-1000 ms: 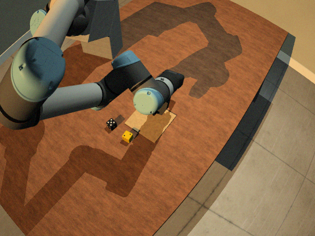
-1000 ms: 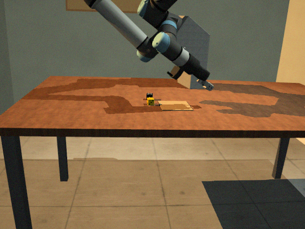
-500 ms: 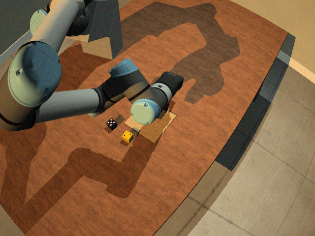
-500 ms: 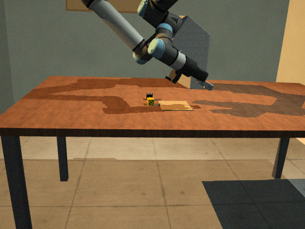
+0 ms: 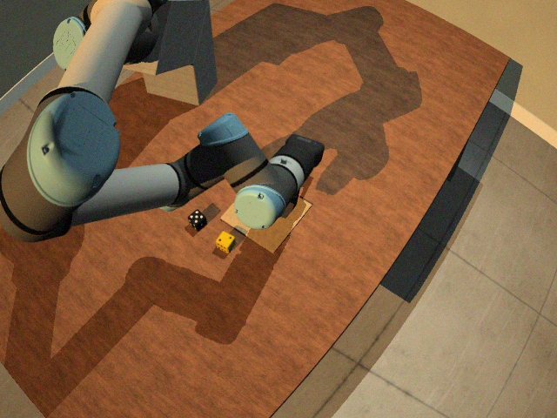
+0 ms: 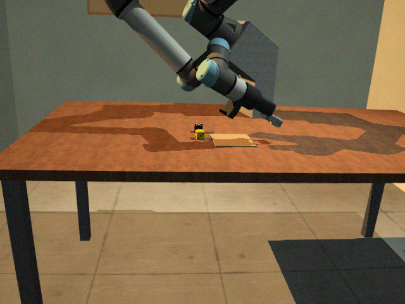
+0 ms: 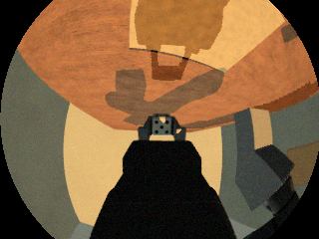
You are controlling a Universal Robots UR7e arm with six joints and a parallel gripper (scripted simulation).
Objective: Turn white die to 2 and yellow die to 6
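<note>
Now: the tan mat 140 mm to the right of my hand, 80 mm below it and 20 mm behind it. Round my hand: white die (right at my hand); yellow die (250 mm to the right, 60 mm below, 40 mm behind); black die (250 mm to the right, 120 mm behind, 60 mm below).
</note>
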